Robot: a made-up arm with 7 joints. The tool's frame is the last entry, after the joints. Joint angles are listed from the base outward. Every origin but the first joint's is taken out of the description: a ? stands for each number. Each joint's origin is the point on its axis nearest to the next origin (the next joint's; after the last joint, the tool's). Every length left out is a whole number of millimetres.
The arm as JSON. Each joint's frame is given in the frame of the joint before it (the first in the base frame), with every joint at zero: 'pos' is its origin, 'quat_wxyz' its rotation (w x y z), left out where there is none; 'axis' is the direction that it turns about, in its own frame. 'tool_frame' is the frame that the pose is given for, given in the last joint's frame.
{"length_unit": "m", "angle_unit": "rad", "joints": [
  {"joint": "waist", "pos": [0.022, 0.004, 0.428], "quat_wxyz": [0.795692, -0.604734, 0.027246, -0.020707], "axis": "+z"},
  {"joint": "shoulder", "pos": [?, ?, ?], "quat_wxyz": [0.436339, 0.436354, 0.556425, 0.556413], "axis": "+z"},
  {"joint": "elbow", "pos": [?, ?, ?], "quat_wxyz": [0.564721, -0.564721, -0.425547, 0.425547], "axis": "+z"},
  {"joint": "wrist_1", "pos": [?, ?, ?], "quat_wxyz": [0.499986, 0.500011, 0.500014, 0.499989], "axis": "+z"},
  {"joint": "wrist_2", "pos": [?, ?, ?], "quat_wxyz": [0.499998, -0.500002, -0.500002, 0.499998], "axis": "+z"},
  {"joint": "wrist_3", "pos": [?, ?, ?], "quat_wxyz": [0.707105, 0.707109, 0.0, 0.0], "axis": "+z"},
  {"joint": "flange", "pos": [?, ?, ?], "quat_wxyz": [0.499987, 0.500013, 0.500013, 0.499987], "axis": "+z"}
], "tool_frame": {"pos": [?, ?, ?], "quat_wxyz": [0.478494, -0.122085, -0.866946, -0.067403]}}
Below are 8 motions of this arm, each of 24 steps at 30 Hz.
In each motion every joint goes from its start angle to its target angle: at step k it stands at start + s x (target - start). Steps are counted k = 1, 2, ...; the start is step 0. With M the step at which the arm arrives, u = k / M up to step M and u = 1 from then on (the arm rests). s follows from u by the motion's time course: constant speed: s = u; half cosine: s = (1 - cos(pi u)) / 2; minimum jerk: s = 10 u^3 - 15 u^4 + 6 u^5.
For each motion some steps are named. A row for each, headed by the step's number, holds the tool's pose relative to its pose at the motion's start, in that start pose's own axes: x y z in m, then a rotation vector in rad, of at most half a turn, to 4 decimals.
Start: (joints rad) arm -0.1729 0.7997 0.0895 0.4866 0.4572 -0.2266 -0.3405
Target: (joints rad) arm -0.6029 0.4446 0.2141 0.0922 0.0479 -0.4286 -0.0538
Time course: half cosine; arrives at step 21
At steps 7, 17, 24:
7: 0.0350 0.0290 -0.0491 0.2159 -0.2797 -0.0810
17: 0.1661 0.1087 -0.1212 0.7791 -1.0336 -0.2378
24: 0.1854 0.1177 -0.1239 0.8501 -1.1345 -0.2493

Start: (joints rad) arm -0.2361 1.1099 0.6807 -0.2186 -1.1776 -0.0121 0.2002
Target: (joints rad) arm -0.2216 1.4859 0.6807 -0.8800 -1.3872 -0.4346 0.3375
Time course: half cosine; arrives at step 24
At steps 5, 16, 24:
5: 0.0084 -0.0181 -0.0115 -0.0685 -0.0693 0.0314
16: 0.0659 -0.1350 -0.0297 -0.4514 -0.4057 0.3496
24: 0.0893 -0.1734 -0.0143 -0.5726 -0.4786 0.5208

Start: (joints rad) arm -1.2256 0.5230 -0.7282 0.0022 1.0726 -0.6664 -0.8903
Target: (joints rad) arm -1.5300 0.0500 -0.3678 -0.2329 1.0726 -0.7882 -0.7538
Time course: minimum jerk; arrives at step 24
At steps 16, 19, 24:
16: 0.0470 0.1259 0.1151 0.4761 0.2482 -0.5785
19: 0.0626 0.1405 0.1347 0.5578 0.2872 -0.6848
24: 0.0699 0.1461 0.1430 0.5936 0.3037 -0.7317

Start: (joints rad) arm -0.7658 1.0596 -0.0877 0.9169 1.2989 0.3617 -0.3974
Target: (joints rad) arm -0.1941 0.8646 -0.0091 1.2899 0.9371 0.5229 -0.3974
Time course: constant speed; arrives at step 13
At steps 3, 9, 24:
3: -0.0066 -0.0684 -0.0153 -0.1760 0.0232 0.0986
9: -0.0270 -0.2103 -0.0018 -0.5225 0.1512 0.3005
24: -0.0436 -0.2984 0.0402 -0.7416 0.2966 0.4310

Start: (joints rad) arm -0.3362 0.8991 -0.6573 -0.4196 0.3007 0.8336 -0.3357
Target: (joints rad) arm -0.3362 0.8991 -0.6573 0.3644 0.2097 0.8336 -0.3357
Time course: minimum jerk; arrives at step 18
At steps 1, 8, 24:
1: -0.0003 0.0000 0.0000 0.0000 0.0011 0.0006
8: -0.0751 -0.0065 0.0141 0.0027 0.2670 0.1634
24: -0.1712 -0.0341 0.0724 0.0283 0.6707 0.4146

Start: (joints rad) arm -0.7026 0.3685 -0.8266 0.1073 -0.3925 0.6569 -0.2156
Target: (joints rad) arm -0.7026 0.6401 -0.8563 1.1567 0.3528 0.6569 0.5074
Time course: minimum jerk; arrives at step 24
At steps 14, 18, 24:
14: -0.1111 0.0873 0.1930 0.6998 0.9043 -0.6113
18: -0.1177 0.0871 0.2855 0.7797 1.2733 -0.8746
24: -0.1141 0.0812 0.3243 0.7754 1.4309 -0.9862

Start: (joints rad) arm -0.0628 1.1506 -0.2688 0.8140 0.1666 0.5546 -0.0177
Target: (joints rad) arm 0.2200 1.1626 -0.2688 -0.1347 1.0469 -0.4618 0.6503
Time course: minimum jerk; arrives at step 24
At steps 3, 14, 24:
3: 0.0025 0.0002 -0.0007 0.0040 -0.0237 -0.0285
14: 0.1123 -0.0186 0.0060 0.1448 -1.1283 -0.9213
24: 0.1648 -0.0422 0.0393 0.1565 -1.8121 -1.1923

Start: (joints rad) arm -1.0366 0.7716 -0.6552 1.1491 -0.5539 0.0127 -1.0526
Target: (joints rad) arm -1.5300 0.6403 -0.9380 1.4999 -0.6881 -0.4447 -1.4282
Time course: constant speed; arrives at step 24
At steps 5, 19, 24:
5: 0.0244 0.0065 -0.0151 -0.1161 -0.0274 -0.0695
19: 0.1052 0.0132 -0.0496 -0.4252 -0.0337 -0.3063
24: 0.1378 0.0106 -0.0587 -0.5261 -0.0094 -0.4049

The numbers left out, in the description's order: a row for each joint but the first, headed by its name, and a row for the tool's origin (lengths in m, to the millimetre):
shoulder: -0.001 0.014 0.0
elbow: 0.181 -0.043 0.0
wrist_1: 0.015 -0.008 0.0
wrist_2: -0.209 -0.032 0.0
wrist_3: -0.031 0.043 0.0
flange: 0.002 0.028 0.0
tool: 0.002 0.005 0.0

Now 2 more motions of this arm.
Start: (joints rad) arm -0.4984 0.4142 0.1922 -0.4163 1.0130 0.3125 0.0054
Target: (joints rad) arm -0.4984 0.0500 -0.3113 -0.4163 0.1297 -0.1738 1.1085
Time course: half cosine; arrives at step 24
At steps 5, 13, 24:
5: 0.0183 -0.0167 -0.0073 0.1031 -0.1005 0.0705
13: 0.1160 -0.0651 -0.0297 0.6789 -0.3476 0.4986
24: 0.2138 -0.0691 -0.0345 1.2498 -0.1877 1.0263

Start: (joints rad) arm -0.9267 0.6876 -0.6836 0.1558 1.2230 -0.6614 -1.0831
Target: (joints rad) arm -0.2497 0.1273 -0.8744 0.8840 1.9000 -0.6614 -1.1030
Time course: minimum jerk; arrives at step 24
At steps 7, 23, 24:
7: 0.0092 0.0001 -0.0611 -0.1140 -0.1066 0.0386
23: 0.2289 -0.0139 -0.3102 -0.8164 -0.6097 -0.1353
24: 0.2291 -0.0139 -0.3103 -0.8169 -0.6100 -0.1357

